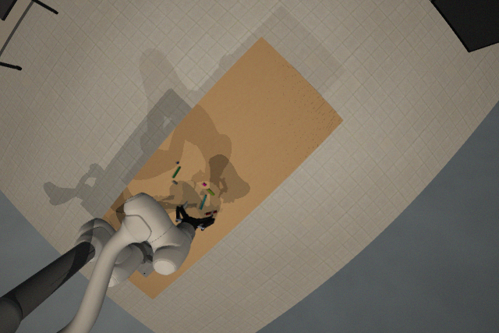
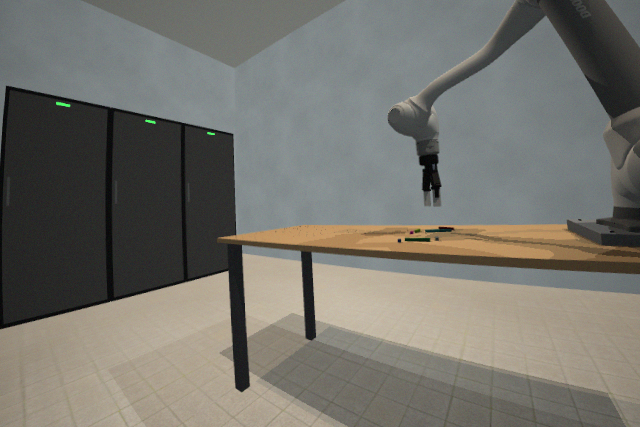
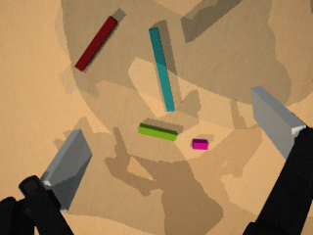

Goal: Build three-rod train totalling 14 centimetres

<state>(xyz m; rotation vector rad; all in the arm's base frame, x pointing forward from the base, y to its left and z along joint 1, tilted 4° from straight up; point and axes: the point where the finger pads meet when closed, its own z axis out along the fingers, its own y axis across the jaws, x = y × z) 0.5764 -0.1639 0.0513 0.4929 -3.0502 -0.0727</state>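
My gripper is now 11 cm above the magenta rod, 8 cm short of it and 5 cm to the right of it. From my hand the other things lie so: turquoise rod: 11 cm below, 2 cm behind; red rod: 11 cm below, 8 cm to the right, 4 cm behind; lime rod: 11 cm below, 7 cm ahead.
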